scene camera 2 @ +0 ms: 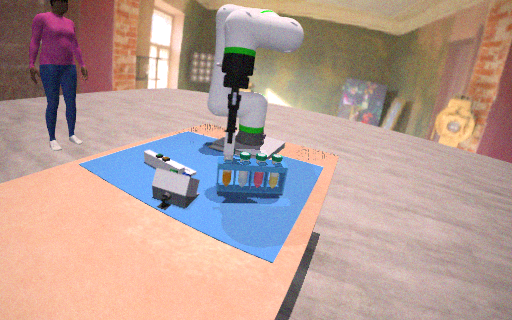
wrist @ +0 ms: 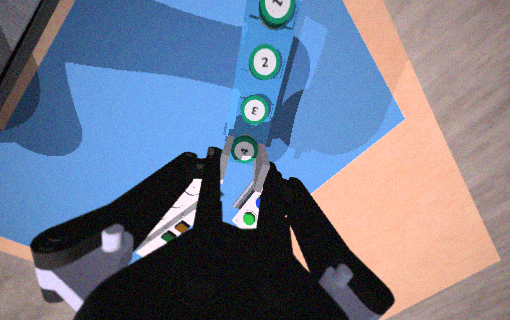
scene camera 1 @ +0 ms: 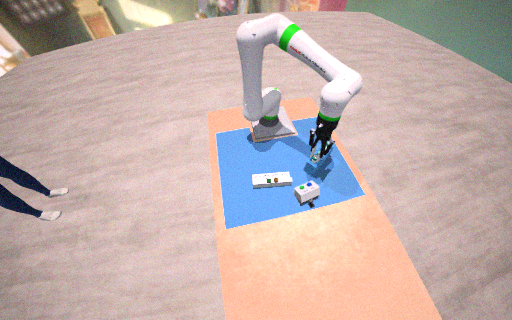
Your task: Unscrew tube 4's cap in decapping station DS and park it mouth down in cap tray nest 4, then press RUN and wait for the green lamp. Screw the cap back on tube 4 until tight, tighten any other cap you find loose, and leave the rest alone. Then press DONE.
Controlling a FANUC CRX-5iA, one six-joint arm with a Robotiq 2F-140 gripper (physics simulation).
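Seen in the pictures: gripper, fingertip midpoint: (scene camera 2: 228,152) (wrist: 244,150) (scene camera 1: 314,158); arm's base at its link origin: (scene camera 2: 249,140) (scene camera 1: 268,119).
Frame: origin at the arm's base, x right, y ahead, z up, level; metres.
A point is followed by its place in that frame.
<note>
The blue decapping station (scene camera 2: 252,191) {z -0.025, x -0.185, y 0.458 m} (wrist: 258,86) {z 0.067, x -0.168, y 0.436 m} holds tubes in a row. My gripper (scene camera 1: 320,154) {z 0.092, x -0.094, y 0.469 m} (scene camera 2: 229,152) {z 0.092, x -0.094, y 0.469 m} (wrist: 244,150) {z 0.092, x -0.094, y 0.469 m} is shut on the green-rimmed cap 4 (wrist: 244,149) {z 0.105, x -0.099, y 0.466 m} at the row's end, one pale fingertip on each side. Tube 4 (scene camera 2: 226,178) {z 0.011, x -0.102, y 0.485 m}, with orange liquid, stands upright below the fingers, which hide its cap in scene camera 2. Cap 3 (scene camera 2: 245,157) {z 0.087, x -0.149, y 0.463 m} (wrist: 254,110) {z 0.093, x -0.142, y 0.447 m}, cap 2 (scene camera 2: 261,158) {z 0.087, x -0.194, y 0.440 m} (wrist: 265,62) {z 0.093, x -0.189, y 0.424 m} and cap 1 (scene camera 2: 277,158) {z 0.090, x -0.239, y 0.416 m} (wrist: 276,10) {z 0.093, x -0.229, y 0.403 m} sit on their tubes. How tight the caps are cannot be told.
The white cap tray (scene camera 1: 271,183) {z 0.009, x 0.168, y 0.498 m} (scene camera 2: 176,166) {z 0.017, x 0.074, y 0.514 m} (wrist: 192,194) {z -0.021, x 0.088, y 0.473 m} has a dark green lamp (scene camera 1: 269,180) {z 0.025, x 0.175, y 0.485 m} (wrist: 168,236) {z 0.025, x 0.173, y 0.481 m} and an orange one (wrist: 182,227) {z 0.025, x 0.136, y 0.492 m}. The button box (scene camera 1: 307,194) {z 0.043, x 0.023, y 0.632 m} (scene camera 2: 175,183) {z 0.032, x -0.014, y 0.636 m} near the mat's front edge has a blue button (scene camera 1: 309,184) {z 0.041, x -0.014, y 0.583 m} and a green button (scene camera 1: 302,187) {z 0.042, x 0.030, y 0.587 m} (wrist: 249,218) {z 0.041, x 0.027, y 0.582 m}.
</note>
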